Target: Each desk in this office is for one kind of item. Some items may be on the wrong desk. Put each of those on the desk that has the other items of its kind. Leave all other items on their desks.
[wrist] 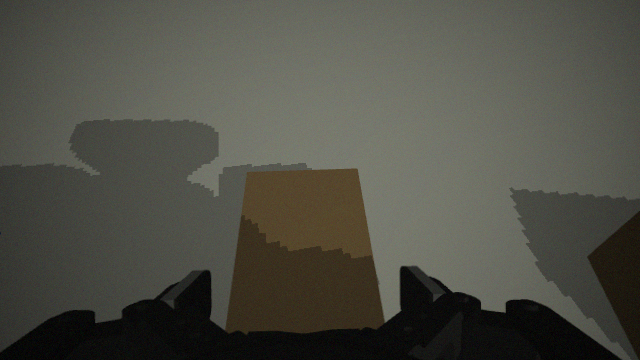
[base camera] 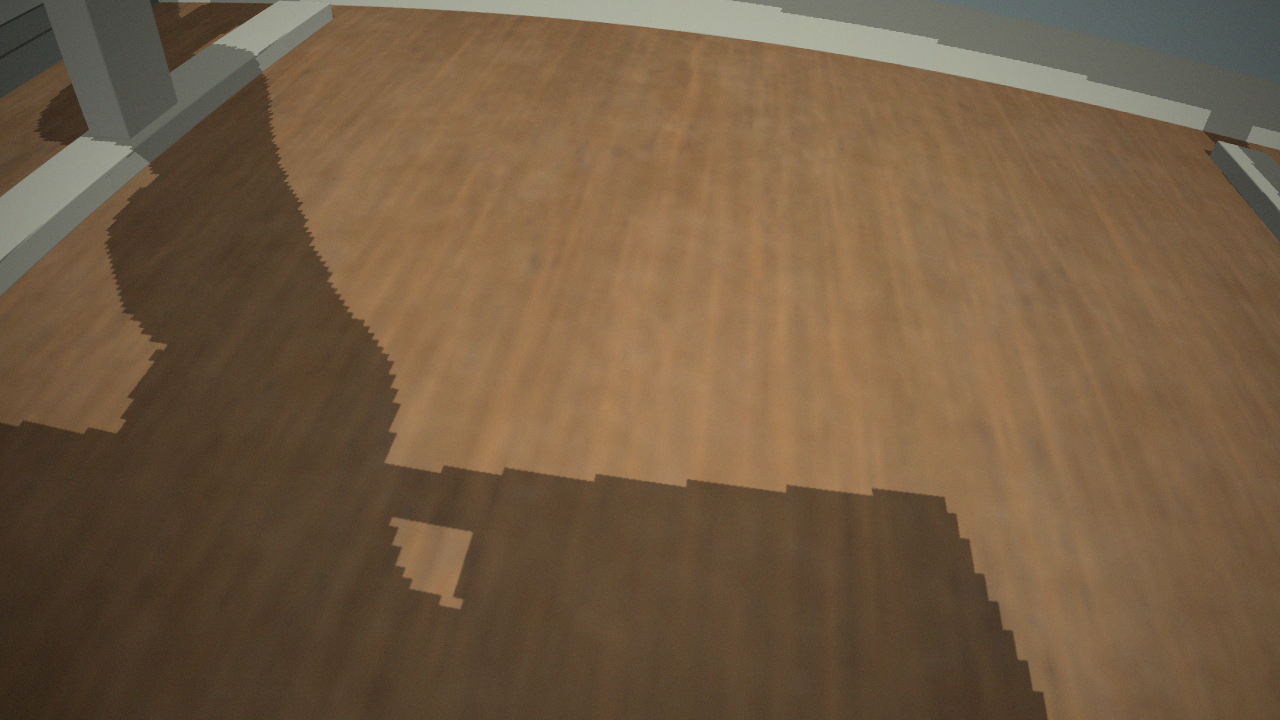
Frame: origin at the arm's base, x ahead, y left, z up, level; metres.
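Where they show: gripper, between the fingertips: (wrist: 306, 289).
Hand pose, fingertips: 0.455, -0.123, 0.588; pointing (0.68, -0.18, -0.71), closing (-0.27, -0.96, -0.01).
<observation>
Things, the pixels of their centre, and the offset from my fingertips, as dx, dy, dz. "spot": a spot on its surface instead. Level surfaces: height alone.
- plain orange-brown box, middle of its body: (wrist: 305, 268) +0.015, -0.004, -0.009
- pale grey desk top, height of its surface: dz -0.034
- second brown item, a spot on its surface: (wrist: 620, 275) spot: -0.031, -0.161, -0.019
- pale desk leg, a spot on its surface: (base camera: 111, 71) spot: +0.247, +0.590, -0.892
- wood floor, height of its surface: dz -0.984
In the wrist view a plain orange-brown box (wrist: 306, 215) stands on a pale grey desk top (wrist: 430, 125), between the spread fingers of my gripper (wrist: 306, 289). The gripper is open, with a gap between each fingertip and the box's sides. The lower part of the box is in shadow. Part of a second brown item (wrist: 620, 275) shows at the right edge of the wrist view; it is dark, and its kind is hard to tell. The gripper does not show in the base camera view.
In the base camera view a pale desk leg (base camera: 111, 71) stands on a pale floor bar (base camera: 67, 188) at the left. Another pale bar (base camera: 1253, 179) is at the right edge. A pale strip (base camera: 626, 16) runs along the far side of the wood floor (base camera: 680, 268). Shadows fall across floor and desk.
</observation>
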